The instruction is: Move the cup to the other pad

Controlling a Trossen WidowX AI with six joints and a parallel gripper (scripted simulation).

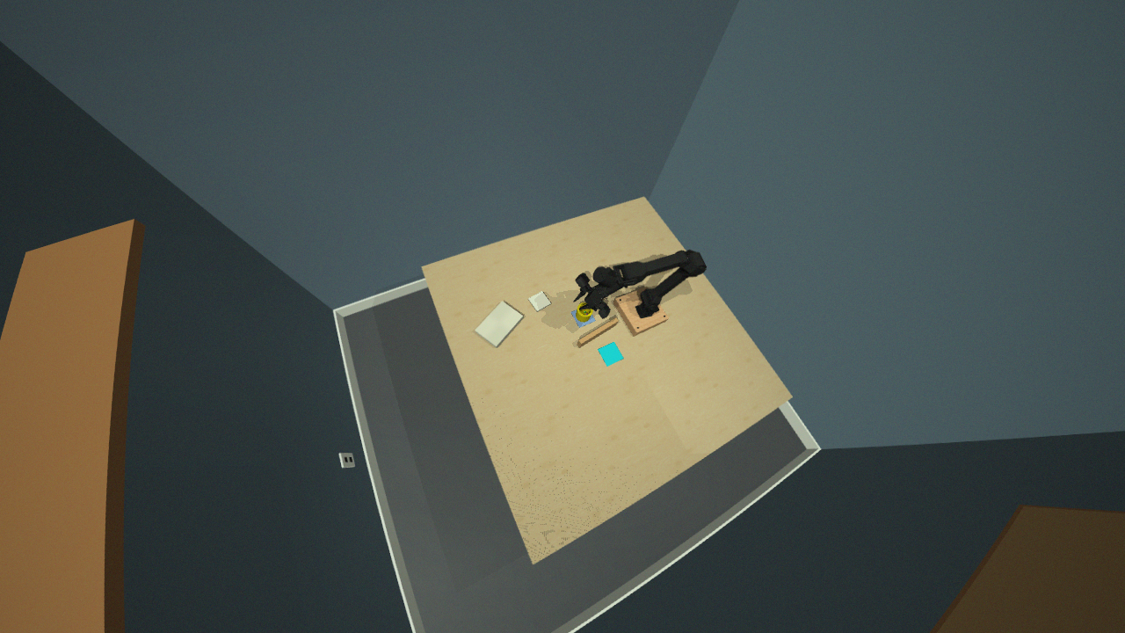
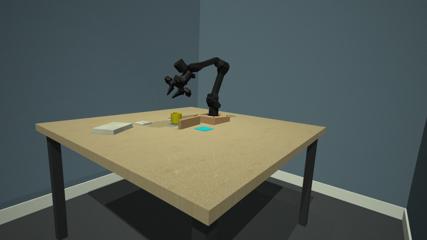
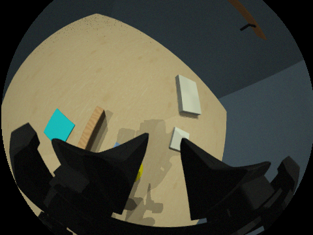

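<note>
Now: gripper tip 7 cm past the yellow cup, 2 cm to the left of it and 15 cm above it. Round my gripper tip: wooden bar: 10 cm behind, 8 cm to the left, 17 cm below; small white tile: 11 cm ahead, 14 cm to the right, 18 cm below; light blue pad: 7 cm behind, 2 cm to the right, 19 cm below.
</note>
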